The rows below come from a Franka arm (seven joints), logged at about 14 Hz.
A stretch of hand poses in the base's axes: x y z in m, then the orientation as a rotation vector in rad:
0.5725 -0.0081 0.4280 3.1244 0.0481 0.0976
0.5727 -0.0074 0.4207 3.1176 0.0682 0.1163
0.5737 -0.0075 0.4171 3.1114 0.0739 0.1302
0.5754 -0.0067 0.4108 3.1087 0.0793 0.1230
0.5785 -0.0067 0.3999 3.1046 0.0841 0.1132
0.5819 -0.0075 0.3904 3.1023 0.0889 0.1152
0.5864 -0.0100 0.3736 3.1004 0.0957 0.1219
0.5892 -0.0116 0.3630 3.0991 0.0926 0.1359
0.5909 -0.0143 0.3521 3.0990 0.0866 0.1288
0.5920 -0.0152 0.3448 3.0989 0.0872 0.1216
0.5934 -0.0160 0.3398 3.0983 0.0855 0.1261
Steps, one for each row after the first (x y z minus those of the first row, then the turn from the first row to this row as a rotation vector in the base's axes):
0.0002 0.0007 -0.0073 -0.0060 -0.0121 0.0129
0.0012 0.0006 -0.0109 -0.0115 -0.0212 0.0165
0.0029 0.0014 -0.0172 -0.0145 -0.0167 0.0199
0.0060 0.0014 -0.0281 -0.0191 -0.0105 0.0228
0.0094 0.0006 -0.0376 -0.0212 -0.0119 0.0259
0.0139 -0.0019 -0.0544 -0.0227 -0.0162 0.0303
0.0167 -0.0035 -0.0650 -0.0233 -0.0253 0.0284
0.0184 -0.0062 -0.0759 -0.0239 -0.0208 0.0245
0.0195 -0.0071 -0.0832 -0.0243 -0.0161 0.0248
0.0209 -0.0079 -0.0882 -0.0247 -0.0191 0.0237

